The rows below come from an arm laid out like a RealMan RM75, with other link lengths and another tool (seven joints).
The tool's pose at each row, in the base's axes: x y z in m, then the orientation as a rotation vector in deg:
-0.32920 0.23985 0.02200 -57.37 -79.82 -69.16
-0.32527 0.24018 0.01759 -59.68 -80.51 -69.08
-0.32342 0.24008 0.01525 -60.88 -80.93 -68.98
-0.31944 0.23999 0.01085 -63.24 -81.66 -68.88
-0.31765 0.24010 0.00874 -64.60 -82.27 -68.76
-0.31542 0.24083 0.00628 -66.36 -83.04 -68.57
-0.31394 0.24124 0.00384 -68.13 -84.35 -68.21
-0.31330 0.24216 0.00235 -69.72 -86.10 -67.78
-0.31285 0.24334 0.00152 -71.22 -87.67 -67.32
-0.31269 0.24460 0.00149 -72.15 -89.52 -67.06
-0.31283 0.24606 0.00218 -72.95 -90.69 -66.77
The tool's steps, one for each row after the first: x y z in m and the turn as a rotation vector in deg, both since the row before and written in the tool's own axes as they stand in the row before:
-0.00499 0.00317 -0.00028 -1.06 -1.86 0.37
-0.00261 0.00143 -0.00027 -0.50 -1.01 0.18
-0.00497 0.00321 -0.00037 -1.07 -1.92 0.34
-0.00235 0.00146 0.00009 -0.54 -1.24 0.11
-0.00271 0.00191 0.00077 -0.69 -1.60 0.16
-0.00258 0.00114 0.00060 -0.50 -1.97 -0.08
-0.00142 0.00049 0.00110 -0.30 -2.15 -0.38
-0.00066 0.00041 0.00130 -0.27 -1.98 -0.30
0.00022 0.00025 0.00123 -0.08 -1.77 -0.75
0.00104 0.00010 0.00124 -0.09 -1.27 -0.35

